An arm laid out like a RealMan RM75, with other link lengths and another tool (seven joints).
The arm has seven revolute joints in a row. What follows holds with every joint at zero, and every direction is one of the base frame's. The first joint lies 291 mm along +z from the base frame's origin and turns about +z. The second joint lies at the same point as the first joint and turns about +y. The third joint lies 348.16 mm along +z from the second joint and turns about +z. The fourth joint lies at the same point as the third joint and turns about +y. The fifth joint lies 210 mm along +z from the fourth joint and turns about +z. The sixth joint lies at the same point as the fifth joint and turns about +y. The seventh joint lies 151.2 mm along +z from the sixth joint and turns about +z. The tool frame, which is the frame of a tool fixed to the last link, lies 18 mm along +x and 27 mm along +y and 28 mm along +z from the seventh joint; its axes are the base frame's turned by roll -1.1, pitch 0 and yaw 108.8 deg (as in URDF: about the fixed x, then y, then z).
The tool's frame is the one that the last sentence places.
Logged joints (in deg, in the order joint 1, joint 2, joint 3, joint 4, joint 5, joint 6, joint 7), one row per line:
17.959, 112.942, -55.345, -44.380, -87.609, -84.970, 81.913
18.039, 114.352, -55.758, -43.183, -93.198, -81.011, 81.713
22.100, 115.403, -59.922, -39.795, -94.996, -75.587, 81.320
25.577, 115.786, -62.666, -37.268, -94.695, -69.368, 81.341
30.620, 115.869, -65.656, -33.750, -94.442, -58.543, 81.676
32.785, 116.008, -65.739, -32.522, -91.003, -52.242, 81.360
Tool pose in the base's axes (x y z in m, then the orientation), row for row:
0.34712, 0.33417, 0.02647, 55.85, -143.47, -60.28
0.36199, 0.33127, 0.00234, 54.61, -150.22, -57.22
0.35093, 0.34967, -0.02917, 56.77, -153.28, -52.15
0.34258, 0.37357, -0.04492, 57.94, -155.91, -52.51
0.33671, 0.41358, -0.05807, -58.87, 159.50, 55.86
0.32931, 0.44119, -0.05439, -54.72, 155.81, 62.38
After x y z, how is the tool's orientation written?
As a rotation vector, in degrees.
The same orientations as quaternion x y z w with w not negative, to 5 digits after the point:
0.33503, -0.86065, -0.36161, 0.12760
0.32039, -0.88131, -0.33570, 0.08914
0.32999, -0.89097, -0.30313, 0.07348
0.33179, -0.89282, -0.30070, 0.04868
-0.32894, 0.89123, 0.31213, 0.00909
-0.30984, 0.88223, 0.35321, 0.03029

